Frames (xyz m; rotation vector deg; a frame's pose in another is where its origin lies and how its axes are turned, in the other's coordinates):
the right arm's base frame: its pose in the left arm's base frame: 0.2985 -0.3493 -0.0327 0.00 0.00 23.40
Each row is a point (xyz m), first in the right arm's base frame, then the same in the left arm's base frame.
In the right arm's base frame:
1: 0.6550 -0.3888 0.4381
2: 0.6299 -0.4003 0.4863
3: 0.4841 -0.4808 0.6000
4: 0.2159 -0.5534 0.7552
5: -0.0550 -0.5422 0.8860
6: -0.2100 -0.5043 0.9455
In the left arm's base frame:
1: 1.0540 -0.4460 0.4054
2: 1.0356 -0.4665 0.4536
3: 0.9337 -0.5983 0.5673
4: 0.7164 -0.7714 0.7225
5: 0.4634 -0.8687 0.8533
6: 0.3061 -0.8955 0.9128

